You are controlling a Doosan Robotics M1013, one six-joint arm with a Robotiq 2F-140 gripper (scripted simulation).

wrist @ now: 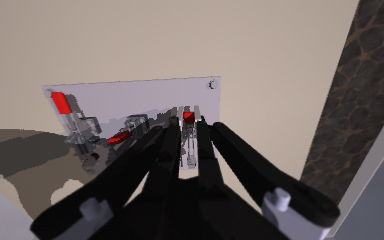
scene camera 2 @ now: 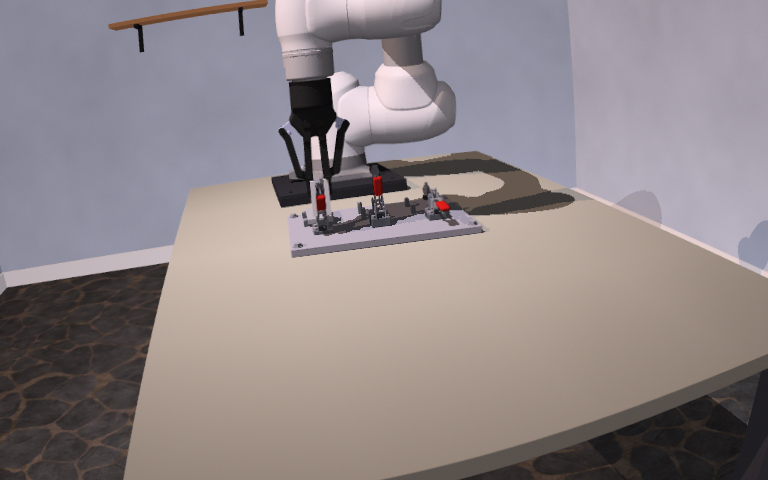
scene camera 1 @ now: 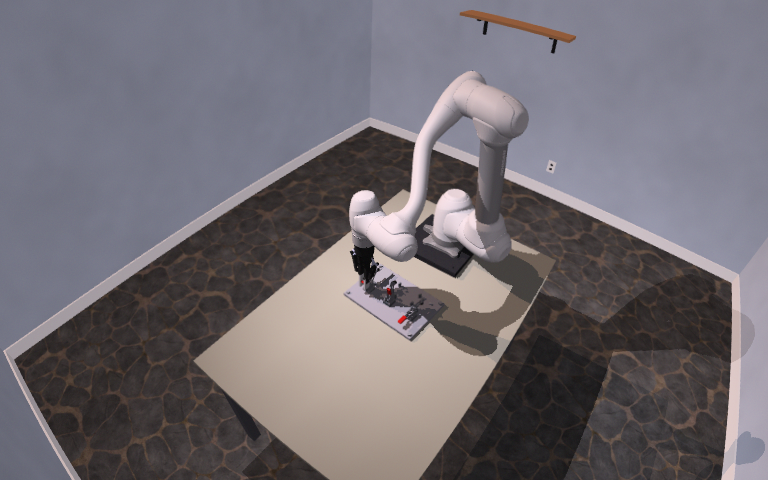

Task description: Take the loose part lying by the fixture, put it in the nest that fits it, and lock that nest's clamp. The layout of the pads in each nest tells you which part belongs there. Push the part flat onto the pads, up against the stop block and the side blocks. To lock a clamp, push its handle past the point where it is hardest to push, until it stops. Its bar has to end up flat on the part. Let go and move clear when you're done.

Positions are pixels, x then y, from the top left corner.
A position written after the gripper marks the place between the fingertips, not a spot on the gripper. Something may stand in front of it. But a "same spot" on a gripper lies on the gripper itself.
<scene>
The gripper shows in the wrist view (189, 113), in scene camera 2 and in scene camera 1. One and the same spot on the gripper: (scene camera 2: 342, 125) is (scene camera 1: 372, 266).
</scene>
